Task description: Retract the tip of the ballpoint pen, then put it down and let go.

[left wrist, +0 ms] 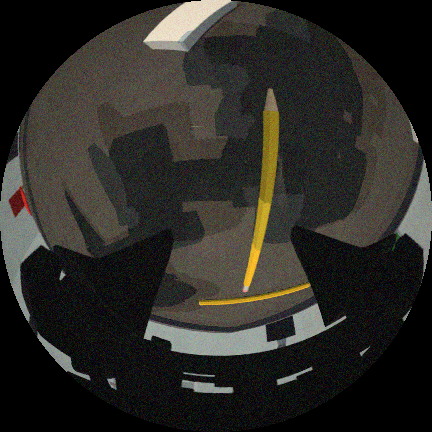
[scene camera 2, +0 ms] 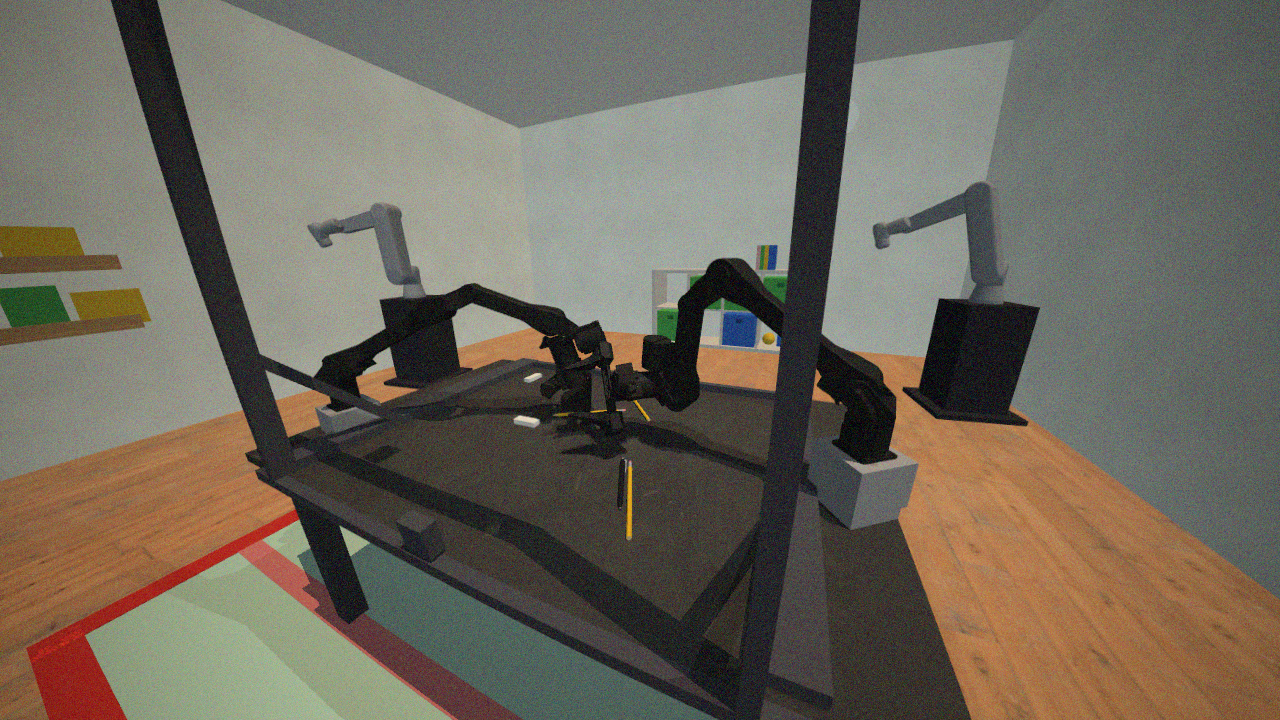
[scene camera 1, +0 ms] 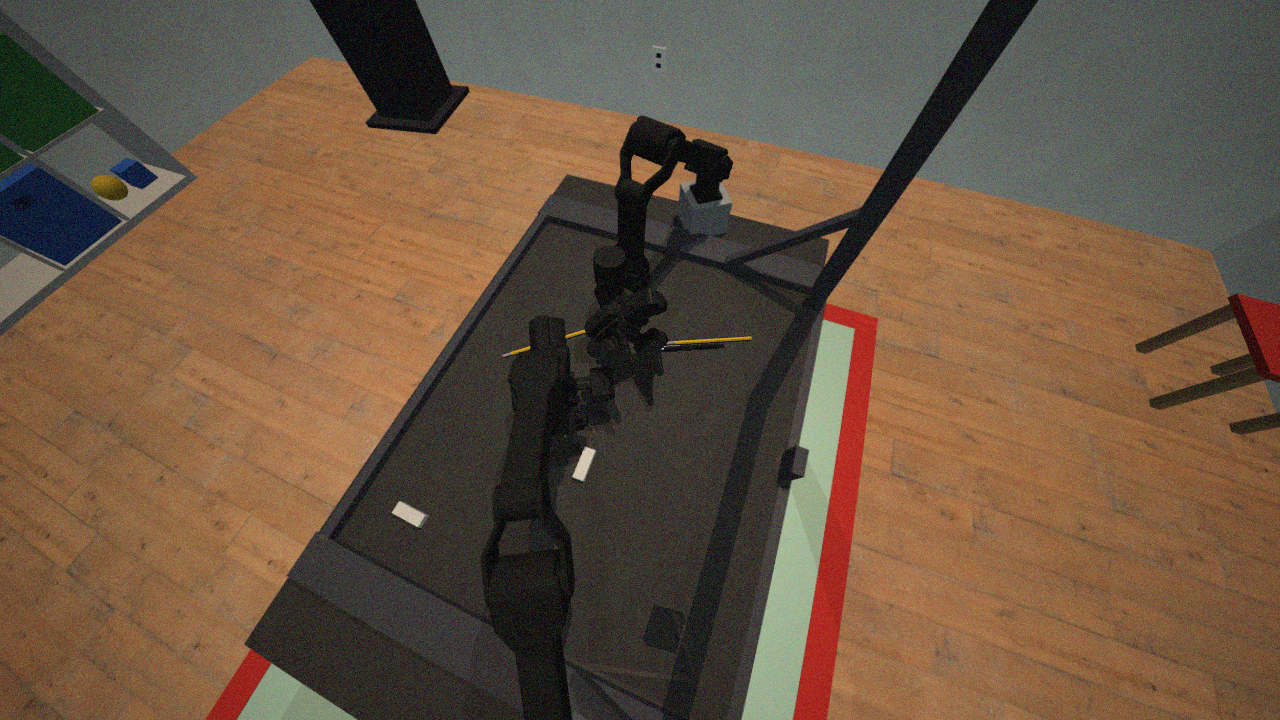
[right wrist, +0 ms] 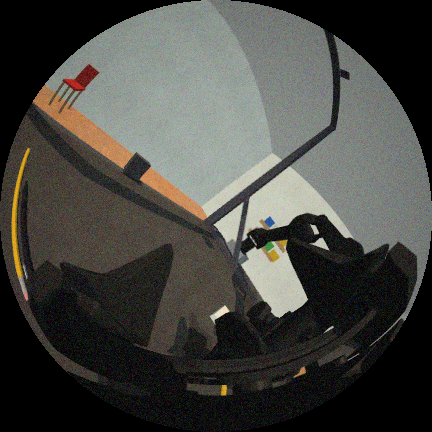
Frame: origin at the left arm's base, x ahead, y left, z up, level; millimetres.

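Where they show: left gripper, fingertip midpoint: [left wrist: 233, 234]; right gripper, fingertip midpoint: [scene camera 2: 565, 391] [scene camera 1: 647, 370] [right wrist: 231, 247]; left arm's base at its link origin: [scene camera 2: 347, 404] [right wrist: 240, 248]; right arm's base at its link origin: [scene camera 2: 863, 450] [scene camera 1: 706, 192].
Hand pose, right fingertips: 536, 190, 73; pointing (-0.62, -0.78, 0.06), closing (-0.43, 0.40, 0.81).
Each offset is from my right fingertips to the top centre of the thing, as dx, dy, dz. "pt": to the spot under its first point.
A black ballpoint pen {+151, -34, -122} [scene camera 1: 702, 347] [scene camera 2: 622, 483] lies flat on the dark table, close beside a yellow pencil {+181, -57, -125} [scene camera 1: 726, 339] [scene camera 2: 629, 505]. The pen [right wrist: 24, 225] also shows at the left edge of the right wrist view; its tip is too small to judge. My left gripper [left wrist: 233, 234] is open and empty, pointing down above the table. My right gripper [right wrist: 231, 247] is open and empty, tilted sideways at mid-table, apart from the pen. In both scene views the two dark grippers are close together and partly overlap, so their fingers are hard to tell apart.
A white block {-176, +41, -120} [scene camera 1: 583, 463] [scene camera 2: 526, 420] [left wrist: 187, 25] lies near my left gripper, another white block {-407, +272, -120} [scene camera 1: 409, 514] [scene camera 2: 533, 377] farther off. A second pencil {pt -124, +121, -125} [left wrist: 270, 150] lies below my left gripper. Dark frame posts [scene camera 1: 756, 420] [scene camera 2: 792, 358] rise at the table's edge.
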